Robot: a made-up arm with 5 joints.
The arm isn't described. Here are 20 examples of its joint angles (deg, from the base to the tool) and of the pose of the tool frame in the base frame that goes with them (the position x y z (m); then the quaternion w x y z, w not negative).
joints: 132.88 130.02 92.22 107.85 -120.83
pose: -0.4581 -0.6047 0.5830 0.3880 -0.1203 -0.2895 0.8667
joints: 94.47 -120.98 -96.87 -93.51 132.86
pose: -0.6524 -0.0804 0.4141 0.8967 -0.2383 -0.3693 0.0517
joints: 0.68 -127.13 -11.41 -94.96 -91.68
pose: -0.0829 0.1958 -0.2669 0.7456 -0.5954 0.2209 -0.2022
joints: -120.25 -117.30 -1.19 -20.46 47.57
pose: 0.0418 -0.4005 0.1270 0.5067 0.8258 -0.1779 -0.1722
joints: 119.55 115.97 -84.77 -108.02 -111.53
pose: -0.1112 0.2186 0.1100 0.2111 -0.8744 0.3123 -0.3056
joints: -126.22 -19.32 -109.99 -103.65 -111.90
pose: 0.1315 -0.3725 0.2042 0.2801 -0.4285 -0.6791 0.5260
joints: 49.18 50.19 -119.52 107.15 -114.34
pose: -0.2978 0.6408 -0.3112 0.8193 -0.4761 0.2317 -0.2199
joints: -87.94 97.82 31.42 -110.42 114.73
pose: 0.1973 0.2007 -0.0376 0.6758 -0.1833 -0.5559 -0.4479
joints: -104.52 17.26 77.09 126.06 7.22
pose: 0.5100 -0.3329 -0.1191 0.0454 -0.0881 -0.3162 0.9435
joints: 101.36 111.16 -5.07 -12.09 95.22
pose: -0.1662 0.1778 0.5972 0.0191 0.0516 -0.5608 -0.8261
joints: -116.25 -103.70 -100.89 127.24 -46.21
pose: 0.3279 -0.5234 -0.1891 0.2904 -0.8818 -0.3280 0.1748
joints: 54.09 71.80 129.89 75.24 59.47
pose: -0.6420 -0.4476 -0.1138 0.3307 0.5992 -0.2793 0.6735
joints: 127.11 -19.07 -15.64 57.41 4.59
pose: 0.0995 -0.1041 -0.0196 0.3107 0.0524 0.7880 -0.5290
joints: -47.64 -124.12 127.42 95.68 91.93
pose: 0.4798 0.2644 -0.1792 0.8885 -0.1763 -0.2560 -0.3377
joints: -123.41 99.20 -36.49 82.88 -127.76
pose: 0.3034 0.0049 -0.4738 0.1527 0.2440 -0.8707 0.3989
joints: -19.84 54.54 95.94 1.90 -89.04
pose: -0.0737 0.1168 -0.8278 0.1901 -0.4686 0.8604 -0.0626
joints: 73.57 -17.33 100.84 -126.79 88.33
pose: -0.2446 -0.0704 0.1686 0.2803 -0.5171 0.1359 -0.7973
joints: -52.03 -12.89 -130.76 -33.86 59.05
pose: 0.6390 0.2226 -0.3497 0.3712 -0.1930 0.9022 0.1046
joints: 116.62 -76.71 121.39 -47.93 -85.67
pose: -0.6682 -0.2786 0.3392 0.2600 -0.4191 -0.4484 0.7454
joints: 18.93 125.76 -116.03 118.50 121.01
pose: -0.7498 0.1981 -0.6523 0.3019 0.0413 -0.9320 0.1961
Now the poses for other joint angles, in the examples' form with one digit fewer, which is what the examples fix.
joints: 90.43 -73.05 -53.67 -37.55 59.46
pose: -0.435 -0.329 -0.249 0.298 0.080 -0.873 0.378
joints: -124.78 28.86 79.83 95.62 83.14
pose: 0.334 -0.192 -0.254 0.258 -0.730 -0.393 0.496
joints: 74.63 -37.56 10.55 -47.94 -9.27
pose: -0.228 0.310 -0.007 0.688 -0.524 0.501 0.030
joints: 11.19 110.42 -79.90 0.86 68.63
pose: -0.664 0.282 -0.426 0.100 -0.761 0.568 0.298
